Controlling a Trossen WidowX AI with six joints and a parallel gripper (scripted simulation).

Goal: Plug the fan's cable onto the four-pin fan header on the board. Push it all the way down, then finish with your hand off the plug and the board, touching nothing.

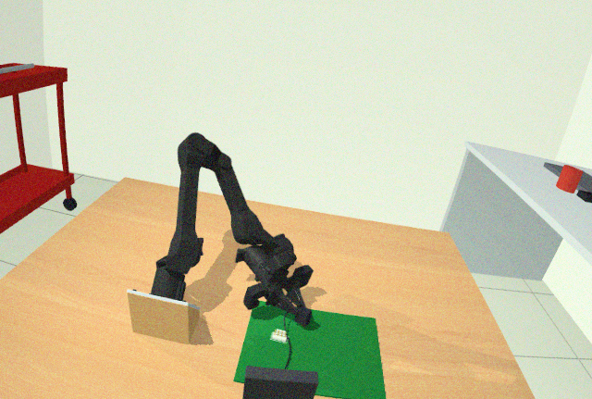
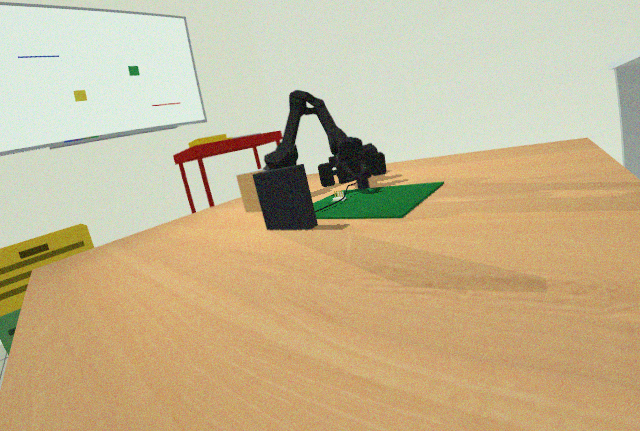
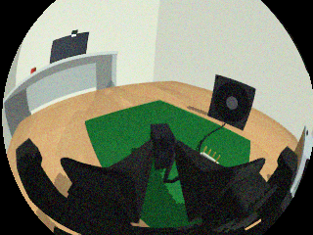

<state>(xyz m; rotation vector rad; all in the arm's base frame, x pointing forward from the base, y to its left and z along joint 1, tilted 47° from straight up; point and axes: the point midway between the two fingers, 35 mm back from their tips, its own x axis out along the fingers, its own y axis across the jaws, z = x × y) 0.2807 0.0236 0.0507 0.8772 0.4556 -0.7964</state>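
Now: the green board 70 mm to the right of my gripper tip, 60 mm below it and 30 mm ahead of it. From my gripper tip the other things lie so: fan: 220 mm to the right, 60 mm behind, 10 mm above; then dark plug: 10 mm below; then white four-pin header: 50 mm to the right, 50 mm below, 50 mm behind.
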